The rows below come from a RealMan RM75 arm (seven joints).
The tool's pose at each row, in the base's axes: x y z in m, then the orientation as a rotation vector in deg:
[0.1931, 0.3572, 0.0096, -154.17, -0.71, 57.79]
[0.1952, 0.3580, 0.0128, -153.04, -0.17, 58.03]
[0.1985, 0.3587, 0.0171, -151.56, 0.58, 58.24]
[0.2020, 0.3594, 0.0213, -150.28, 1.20, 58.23]
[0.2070, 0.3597, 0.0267, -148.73, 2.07, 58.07]
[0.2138, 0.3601, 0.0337, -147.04, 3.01, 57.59]
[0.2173, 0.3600, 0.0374, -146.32, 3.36, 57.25]
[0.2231, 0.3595, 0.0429, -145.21, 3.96, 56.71]
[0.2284, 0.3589, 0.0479, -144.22, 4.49, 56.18]
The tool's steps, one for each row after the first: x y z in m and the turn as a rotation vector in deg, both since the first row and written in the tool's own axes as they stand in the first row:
[-0.0004, -0.0018, -0.0035, 1.06, -0.37, 0.06]
[-0.0006, -0.0038, -0.0085, 2.49, -0.80, 0.14]
[-0.0006, -0.0058, -0.0137, 3.78, -1.04, 0.17]
[-0.0002, -0.0079, -0.0207, 5.41, -1.24, 0.25]
[0.0005, -0.0106, -0.0301, 7.28, -1.25, 0.29]
[0.0007, -0.0117, -0.0350, 8.11, -1.18, 0.25]
[0.0015, -0.0131, -0.0429, 9.40, -1.04, 0.22]
[0.0022, -0.0142, -0.0501, 10.56, -0.88, 0.19]

